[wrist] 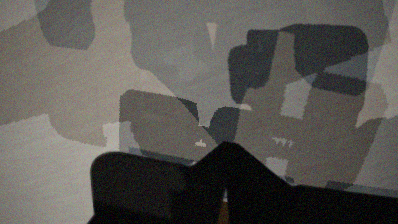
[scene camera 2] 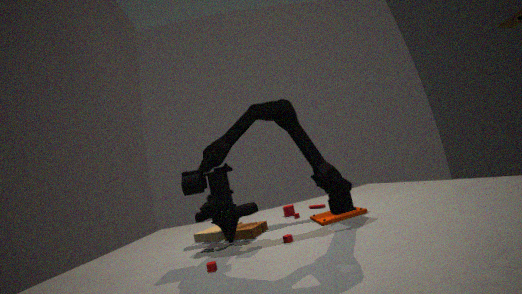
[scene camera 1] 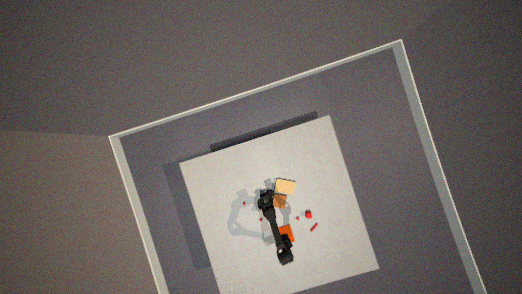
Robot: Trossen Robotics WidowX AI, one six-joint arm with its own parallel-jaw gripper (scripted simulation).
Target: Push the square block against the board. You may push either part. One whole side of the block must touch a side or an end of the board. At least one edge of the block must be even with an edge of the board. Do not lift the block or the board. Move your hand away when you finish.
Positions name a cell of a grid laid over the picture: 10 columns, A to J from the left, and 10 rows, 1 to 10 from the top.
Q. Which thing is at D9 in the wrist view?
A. My gripper.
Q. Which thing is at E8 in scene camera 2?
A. My gripper.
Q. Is my gripper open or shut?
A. Shut.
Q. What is my gripper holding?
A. Nothing.
